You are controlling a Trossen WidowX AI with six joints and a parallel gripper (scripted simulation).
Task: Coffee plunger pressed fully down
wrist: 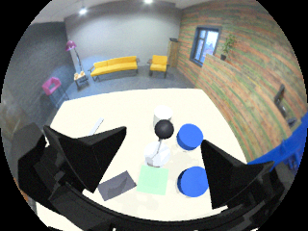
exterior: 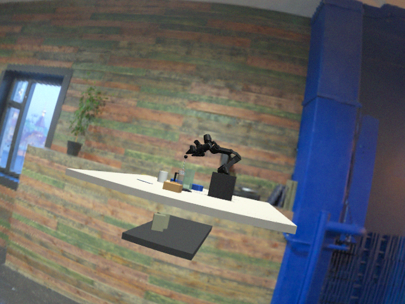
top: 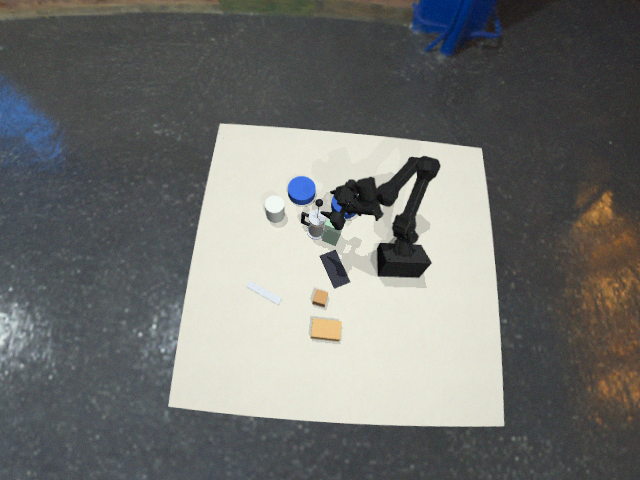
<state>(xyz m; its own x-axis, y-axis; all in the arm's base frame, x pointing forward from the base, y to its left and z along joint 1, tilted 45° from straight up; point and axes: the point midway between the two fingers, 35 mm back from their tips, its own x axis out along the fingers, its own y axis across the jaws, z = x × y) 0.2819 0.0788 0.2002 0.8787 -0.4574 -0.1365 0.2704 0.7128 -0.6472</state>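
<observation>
My gripper tip is 40 mm short of the coffee press, 10 mm to the left of it and 150 mm above it. Also, from my gripper tip: pale green box 50 mm behind, 10 mm to the left, 200 mm below; then white cylinder 210 mm ahead, 60 mm to the right, 230 mm below; then dark flat card 80 mm behind, 150 mm to the left, 270 mm below.
</observation>
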